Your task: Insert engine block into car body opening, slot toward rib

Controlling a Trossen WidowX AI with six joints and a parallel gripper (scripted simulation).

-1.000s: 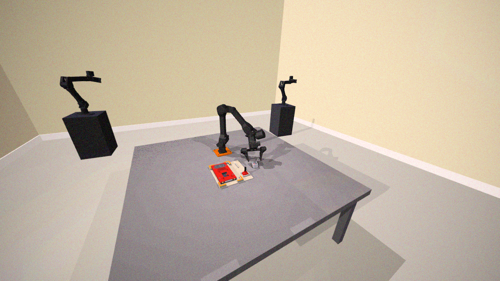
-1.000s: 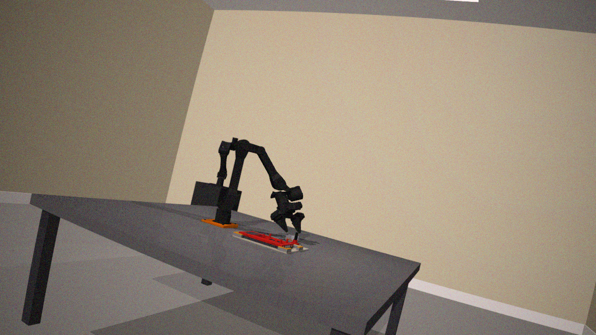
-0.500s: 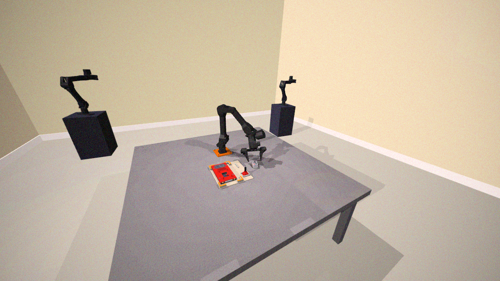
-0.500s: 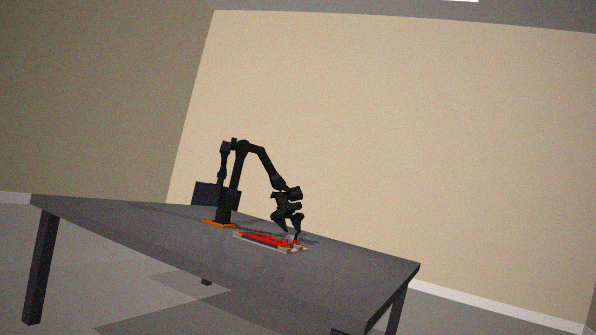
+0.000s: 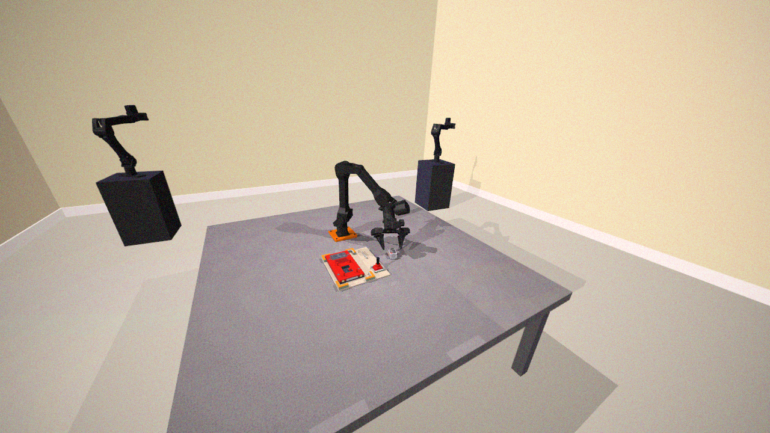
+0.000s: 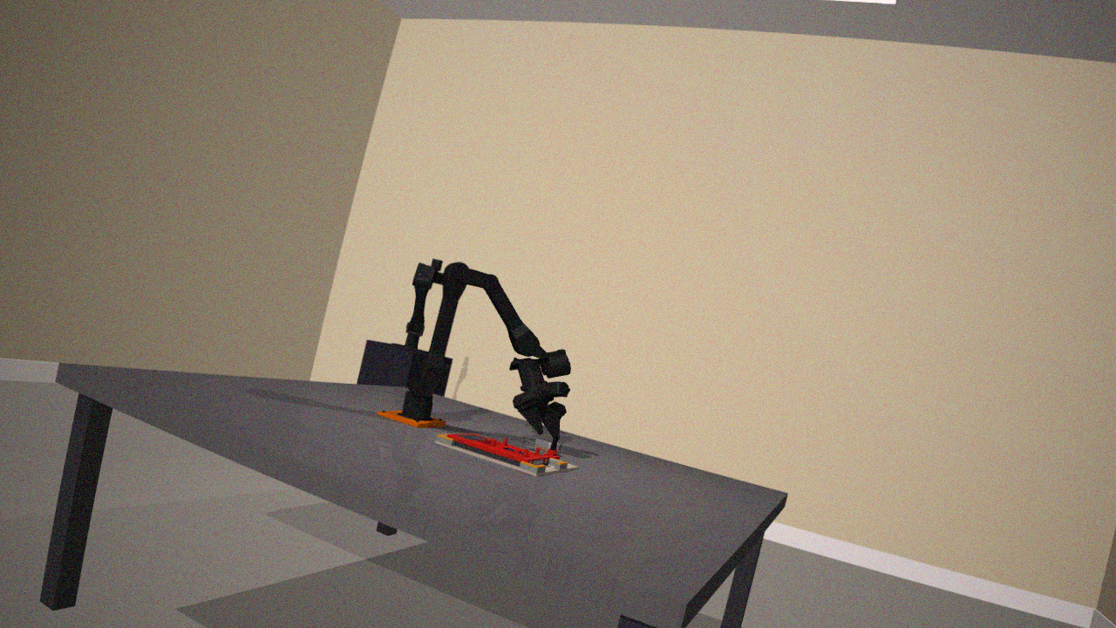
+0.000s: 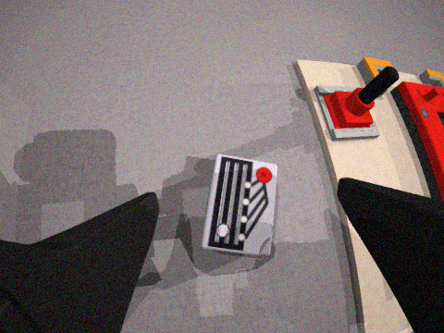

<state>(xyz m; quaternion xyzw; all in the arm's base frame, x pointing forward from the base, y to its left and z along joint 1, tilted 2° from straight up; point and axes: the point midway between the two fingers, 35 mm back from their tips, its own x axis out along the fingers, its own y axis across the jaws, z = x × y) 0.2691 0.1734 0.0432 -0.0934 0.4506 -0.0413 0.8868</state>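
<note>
Right now my gripper tip is 30 mm above the engine block and 10 mm to the right of it.
</note>
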